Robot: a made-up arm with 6 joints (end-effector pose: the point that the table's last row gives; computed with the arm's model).
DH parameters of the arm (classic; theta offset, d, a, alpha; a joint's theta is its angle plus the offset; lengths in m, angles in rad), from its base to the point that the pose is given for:
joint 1: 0 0.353 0.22 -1.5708
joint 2: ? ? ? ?
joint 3: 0 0 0.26 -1.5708
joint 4: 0 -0.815 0 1.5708
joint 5: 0 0 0 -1.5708
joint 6: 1.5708 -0.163 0 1.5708
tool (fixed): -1.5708 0 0 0
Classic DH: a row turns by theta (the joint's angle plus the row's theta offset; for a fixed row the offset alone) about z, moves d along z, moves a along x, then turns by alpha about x.
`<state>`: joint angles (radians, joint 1 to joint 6).
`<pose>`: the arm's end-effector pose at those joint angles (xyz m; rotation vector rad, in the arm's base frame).
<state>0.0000 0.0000 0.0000 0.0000 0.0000 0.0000</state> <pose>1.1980 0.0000 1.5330 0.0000 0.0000 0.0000</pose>
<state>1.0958 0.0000 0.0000 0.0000 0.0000 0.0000</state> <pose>0.5479 1.0654 1.5330 0.0000 0.0000 1.0958</pose>
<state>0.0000 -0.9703 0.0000 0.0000 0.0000 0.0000</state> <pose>-0.2009 0.0000 1.8267 0.0000 -0.9703 0.0000</pose>
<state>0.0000 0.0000 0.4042 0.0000 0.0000 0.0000</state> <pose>1.0169 0.0000 1.8967 0.0000 -0.4042 0.0000</pose>
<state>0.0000 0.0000 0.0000 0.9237 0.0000 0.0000</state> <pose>1.1980 0.0000 1.5330 -0.9237 0.0000 0.0000</pose>
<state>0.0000 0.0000 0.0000 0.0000 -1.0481 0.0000</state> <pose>1.1164 0.0000 1.3918 0.0000 1.0481 0.0000</pose>
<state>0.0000 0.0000 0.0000 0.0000 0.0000 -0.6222</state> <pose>1.1980 0.0000 1.5330 0.6222 0.0000 0.0000</pose>
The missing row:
joint 2: -1.5708 0 0.92 3.1416
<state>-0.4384 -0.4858 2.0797 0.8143 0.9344 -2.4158</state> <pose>-1.0143 0.5808 1.3698 -0.9617 -1.3504 1.7647</pose>
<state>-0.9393 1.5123 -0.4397 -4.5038 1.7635 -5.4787</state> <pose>0.7506 -0.7611 -0.4051 -0.3004 -0.3957 0.6844</pose>
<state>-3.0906 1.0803 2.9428 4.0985 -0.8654 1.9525</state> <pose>-0.4435 -0.1242 1.5728 -2.2375 0.5570 -0.9745</pose>
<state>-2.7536 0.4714 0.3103 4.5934 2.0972 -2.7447</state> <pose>-1.3493 -0.4003 1.2952 -1.7438 -1.4834 0.8095</pose>
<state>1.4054 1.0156 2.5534 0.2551 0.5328 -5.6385</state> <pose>0.0936 0.6874 1.8040 0.7270 -1.8322 0.0872</pose>
